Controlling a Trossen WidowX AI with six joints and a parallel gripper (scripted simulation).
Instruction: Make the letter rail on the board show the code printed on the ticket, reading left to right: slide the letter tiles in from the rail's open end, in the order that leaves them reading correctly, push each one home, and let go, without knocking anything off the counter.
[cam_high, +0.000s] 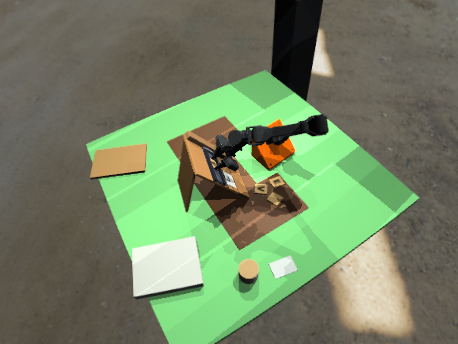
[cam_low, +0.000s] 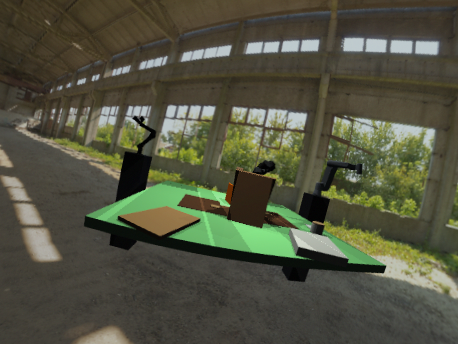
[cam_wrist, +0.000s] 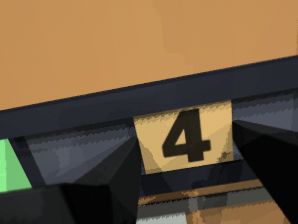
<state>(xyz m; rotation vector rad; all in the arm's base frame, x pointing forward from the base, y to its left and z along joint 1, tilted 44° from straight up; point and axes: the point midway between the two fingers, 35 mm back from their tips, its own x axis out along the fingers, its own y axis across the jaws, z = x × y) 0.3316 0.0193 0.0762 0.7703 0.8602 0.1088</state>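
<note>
Right now my gripper tip is 40 mm past the white ticket, 60 mm to the right of it and 80 mm above it. The rest, counted from my gripper tip: brown mat: 140 mm behind, 50 mm to the right, 180 mm below; white slab: 370 mm ahead, 260 mm to the left, 160 mm below; short tan cylinder: 90 mm ahead, 450 mm to the left, 150 mm below.
</note>
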